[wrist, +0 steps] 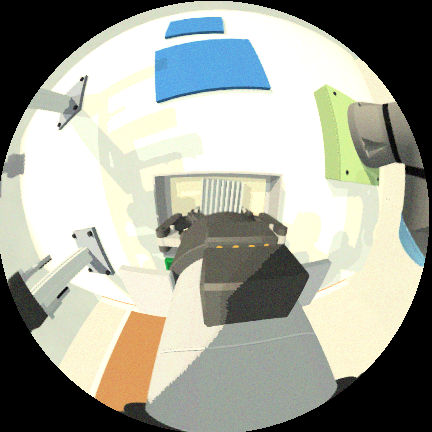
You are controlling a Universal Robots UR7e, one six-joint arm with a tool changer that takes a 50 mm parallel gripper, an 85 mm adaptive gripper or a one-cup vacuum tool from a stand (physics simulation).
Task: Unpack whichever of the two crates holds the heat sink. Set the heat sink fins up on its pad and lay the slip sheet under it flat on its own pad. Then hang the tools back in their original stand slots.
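Frame: origin at the arm's base, x up, y right, z ahead, level; millimetres.
Seen in the pictures: arm's base, origin of the base link: (364,134).
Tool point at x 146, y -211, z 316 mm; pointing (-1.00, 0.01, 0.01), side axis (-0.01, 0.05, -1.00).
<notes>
Pixels of each thing's top centre, then the offset from my tool point to it. "*": a spot on its surface instead.
- heat sink, middle of its top: (219,214) dx -160, dy +5, dz +2 mm
- grey-walled crate, surface spot: (162,192) * dx -182, dy +31, dz +97 mm
- large blue pad, surface spot: (210,70) * dx -186, dy +264, dz +27 mm
- smaller blue pad, surface spot: (195,27) * dx -186, dy +455, dz +72 mm
The heat sink (222,194), pale grey with its parallel fins showing on top, sits inside a grey-walled crate (162,192) at the middle of the wrist view. My gripper (222,214), the dark adaptive one, is open, with its fingers spread to the left and right over the near part of the crate. Its body hides the near end of the heat sink and the crate's near side. A cream surface shows on both sides of the heat sink; I cannot tell whether it is the slip sheet. A large blue pad (210,70) and a smaller blue pad (195,27) lie beyond the crate.
Two stand posts with bolted foot plates (75,104) (95,251) are at the left. A light green base block (337,140) with the arm's base (370,132) is at the right. A small green item (169,263) and an orange area (132,350) show at the lower left.
</notes>
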